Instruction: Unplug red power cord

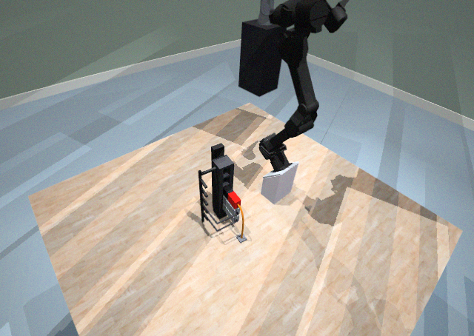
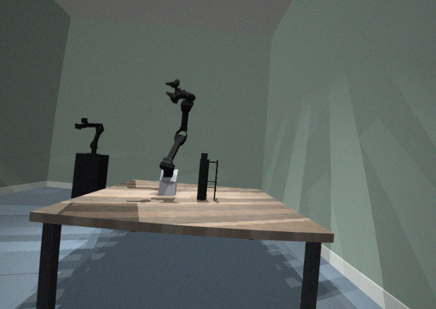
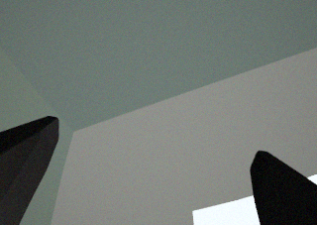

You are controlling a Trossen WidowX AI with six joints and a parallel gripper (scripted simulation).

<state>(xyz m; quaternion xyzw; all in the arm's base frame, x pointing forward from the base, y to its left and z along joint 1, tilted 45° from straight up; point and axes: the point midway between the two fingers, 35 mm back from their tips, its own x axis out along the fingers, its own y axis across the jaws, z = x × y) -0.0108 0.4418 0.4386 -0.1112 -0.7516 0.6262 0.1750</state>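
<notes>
Right now the red plug is 610 mm below my gripper tip, 350 mm ahead of it and 40 mm to the right of it. The rest, counted from my gripper tip: grey plate (780 mm below, 360 mm ahead, 40 mm to the left).
</notes>
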